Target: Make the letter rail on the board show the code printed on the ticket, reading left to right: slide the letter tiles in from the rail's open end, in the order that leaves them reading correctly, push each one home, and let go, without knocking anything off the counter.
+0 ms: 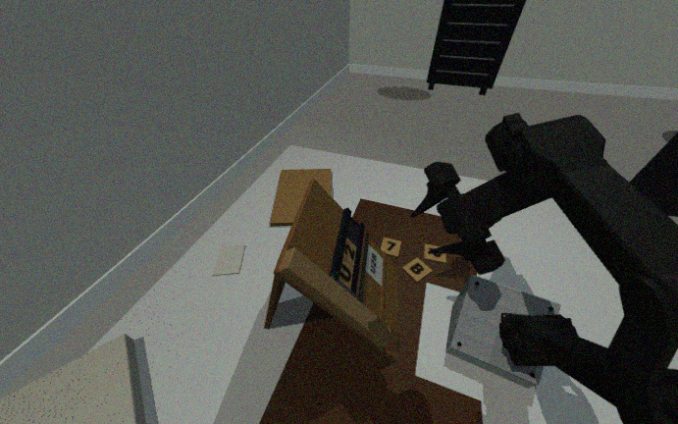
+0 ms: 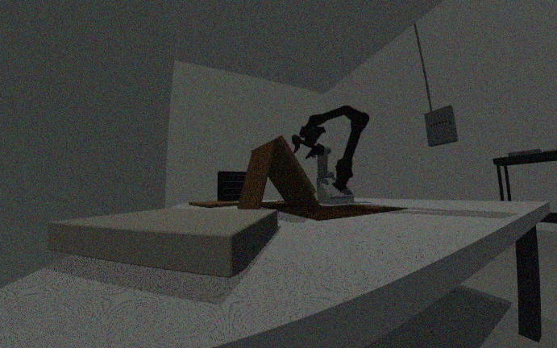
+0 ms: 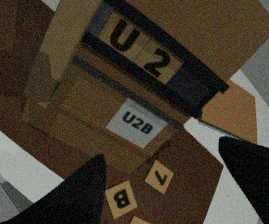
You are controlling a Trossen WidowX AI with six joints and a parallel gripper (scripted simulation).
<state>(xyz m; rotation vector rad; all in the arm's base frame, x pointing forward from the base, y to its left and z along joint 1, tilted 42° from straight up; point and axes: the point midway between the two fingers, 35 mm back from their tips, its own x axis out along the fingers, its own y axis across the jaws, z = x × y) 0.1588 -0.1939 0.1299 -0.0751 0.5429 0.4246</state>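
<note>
My gripper tip is 80 mm short of the white ticket, 40 mm to the left of it and 160 mm above it. From my gripper tip the other things lie so: brown mat 20 mm behind, 40 mm to the left, 260 mm below; then flat tan panel 360 mm ahead, 350 mm to the right, 250 mm below.
</note>
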